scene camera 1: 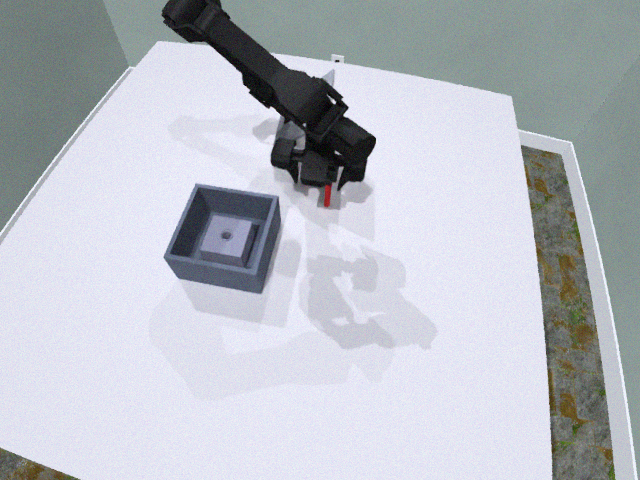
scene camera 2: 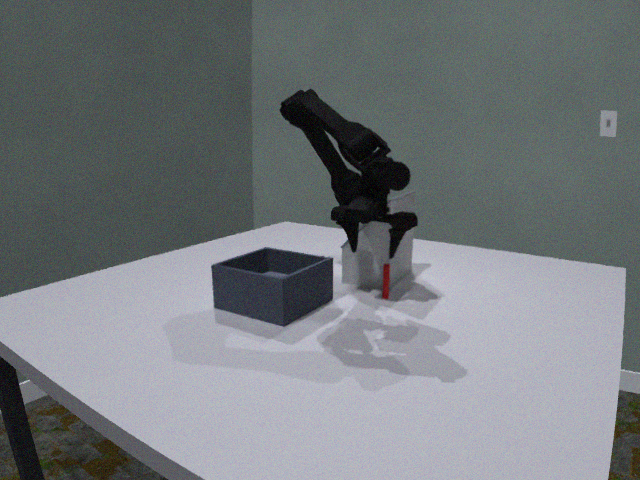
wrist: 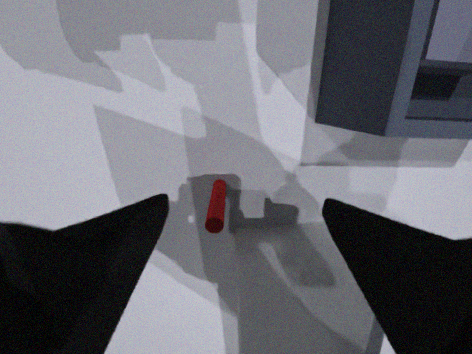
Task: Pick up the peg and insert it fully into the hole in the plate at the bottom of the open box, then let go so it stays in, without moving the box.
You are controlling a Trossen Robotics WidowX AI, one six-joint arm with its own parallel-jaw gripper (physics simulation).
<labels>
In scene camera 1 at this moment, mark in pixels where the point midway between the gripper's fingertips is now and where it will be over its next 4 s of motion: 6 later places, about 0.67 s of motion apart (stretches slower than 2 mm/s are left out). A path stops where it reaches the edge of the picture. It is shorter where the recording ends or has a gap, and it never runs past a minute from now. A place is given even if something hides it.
My gripper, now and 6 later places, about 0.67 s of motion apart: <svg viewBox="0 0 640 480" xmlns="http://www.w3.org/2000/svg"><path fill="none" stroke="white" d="M317 185L327 174L326 184L326 190L326 195L328 167L293 170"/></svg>
</labels>
